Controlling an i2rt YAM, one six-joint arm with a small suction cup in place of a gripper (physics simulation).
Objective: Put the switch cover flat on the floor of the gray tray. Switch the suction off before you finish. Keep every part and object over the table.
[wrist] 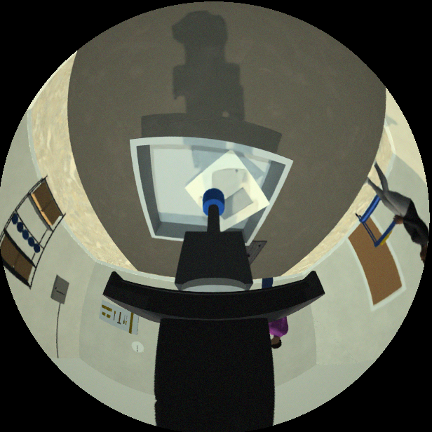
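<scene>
The cream switch cover is over the right part of the gray tray, within its rim as seen from above. It is turned at an angle to the walls, and its right corner overlaps the right wall in view. Whether it lies fully flat on the tray floor cannot be told. My gripper, a blue suction cup, is above the cover's lower left part and hides some of it. The cover looks lower than the cup and apart from it, with the cup's shadow across it. The cup is open and holds nothing.
The tray stands on the dark brown table. A small dark plate shows just beyond the tray's lower right corner. A shelf rack, a person and a blue-framed object are away from the table.
</scene>
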